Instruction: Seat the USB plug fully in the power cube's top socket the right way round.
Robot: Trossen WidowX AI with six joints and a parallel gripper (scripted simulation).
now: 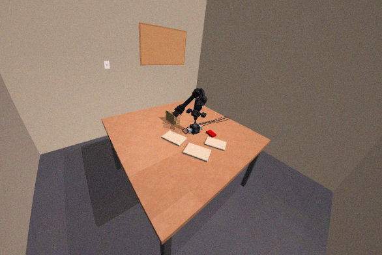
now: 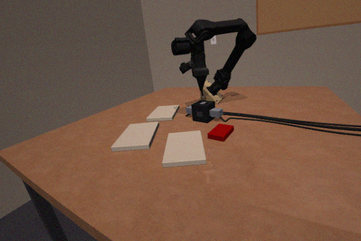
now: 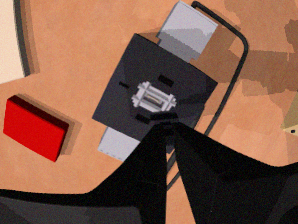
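Now: the USB socket 10 mm to the left of my gripper tip and 70 mm below it. From my gripper tip the other things lie so: red block (120 mm ahead, 130 mm to the left, 120 mm below).
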